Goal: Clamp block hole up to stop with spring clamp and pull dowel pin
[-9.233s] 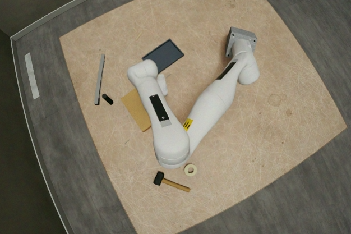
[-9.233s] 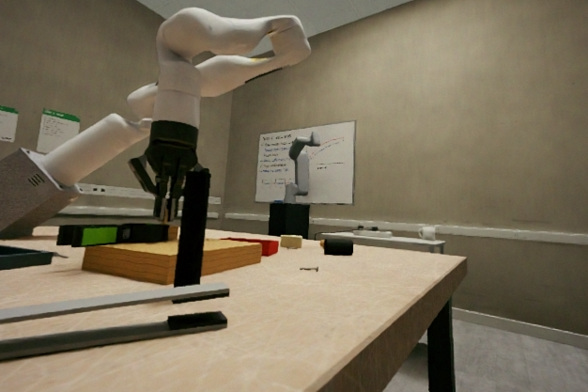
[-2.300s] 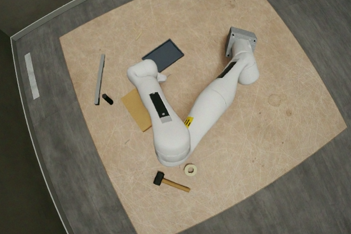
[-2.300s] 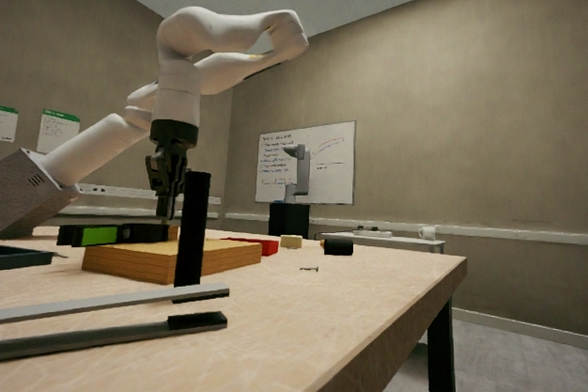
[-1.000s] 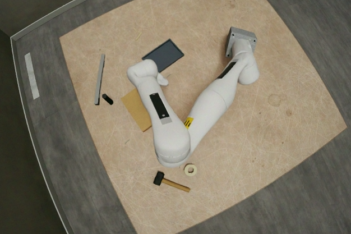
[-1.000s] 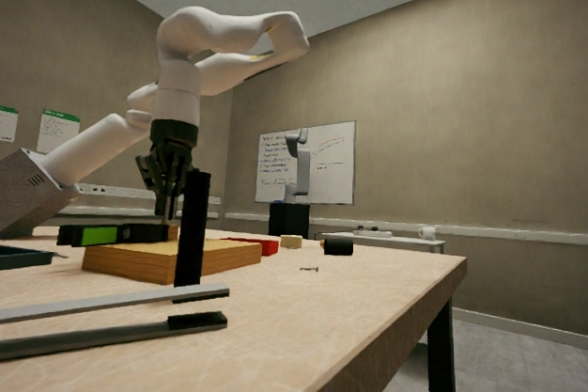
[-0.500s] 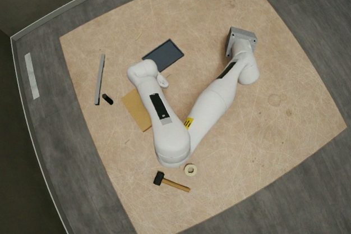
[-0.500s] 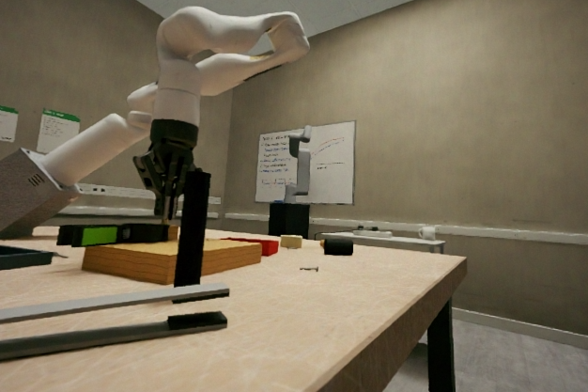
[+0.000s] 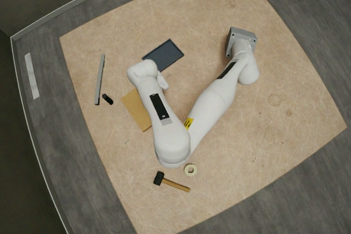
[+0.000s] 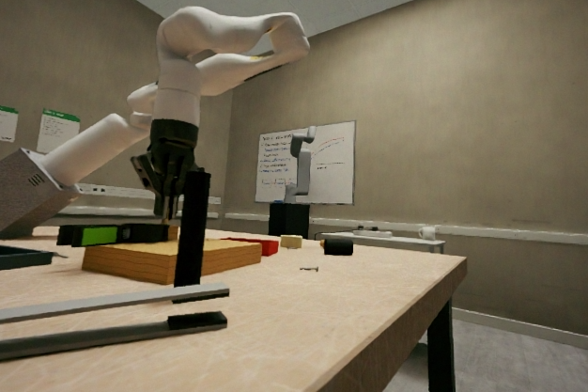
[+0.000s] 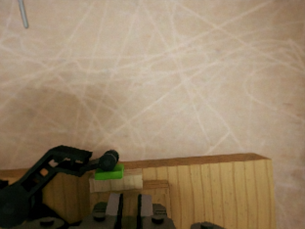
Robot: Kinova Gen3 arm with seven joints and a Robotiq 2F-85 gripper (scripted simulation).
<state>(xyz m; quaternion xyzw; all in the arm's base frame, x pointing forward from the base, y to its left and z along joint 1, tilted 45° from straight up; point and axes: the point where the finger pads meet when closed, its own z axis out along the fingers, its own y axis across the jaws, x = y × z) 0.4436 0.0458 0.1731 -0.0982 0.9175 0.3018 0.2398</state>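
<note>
My gripper is now 2 cm above the dowel pin. Also, from my hand: wooden bench board (5 cm ahead, 2 cm to the left, 6 cm below); then small wooden block (4 cm below); then red block (5 cm behind, 19 cm to the left, 8 cm below).
</note>
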